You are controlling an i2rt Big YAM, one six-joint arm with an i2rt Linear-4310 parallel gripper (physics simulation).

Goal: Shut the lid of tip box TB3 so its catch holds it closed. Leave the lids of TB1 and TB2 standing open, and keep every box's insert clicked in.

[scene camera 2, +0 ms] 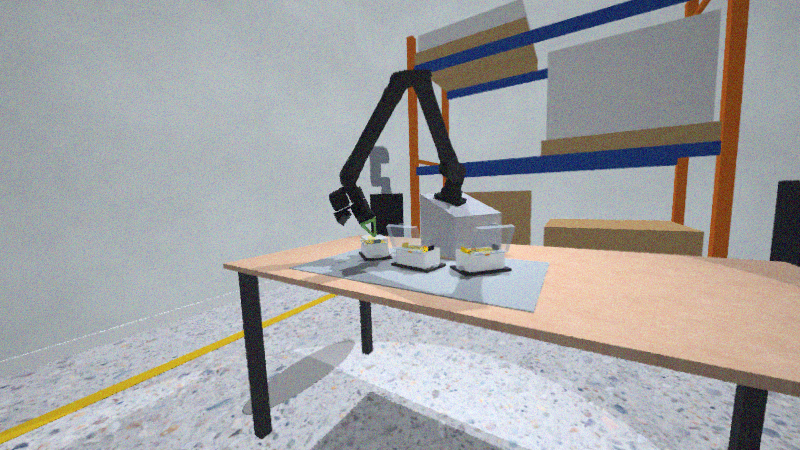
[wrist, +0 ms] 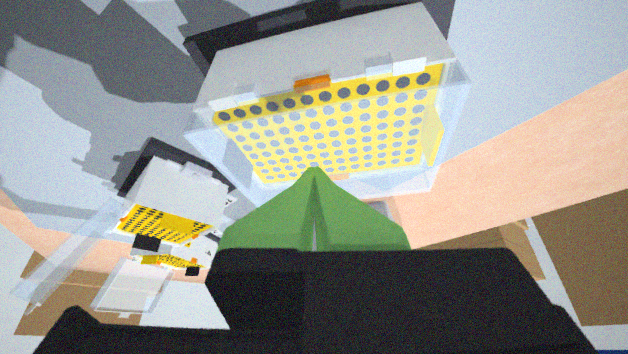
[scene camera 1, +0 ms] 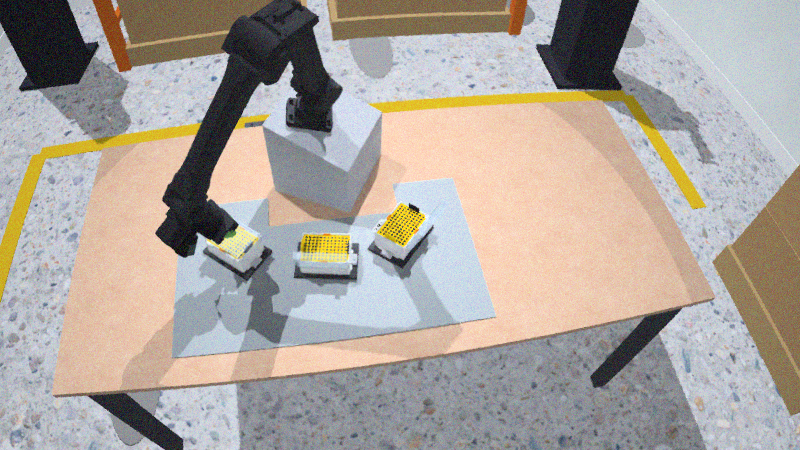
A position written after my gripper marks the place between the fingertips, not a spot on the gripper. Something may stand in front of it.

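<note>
Scene camera 1 gives me my gripper [scene camera 1: 233, 234]. In scene camera 2 I see a tip box TB2 [scene camera 2: 429, 261]. The wrist view shows me a blue-grey mat [wrist: 91, 91], and in that same view there are also my gripper [wrist: 314, 176] and the tip box TB2 [wrist: 165, 178].
</note>
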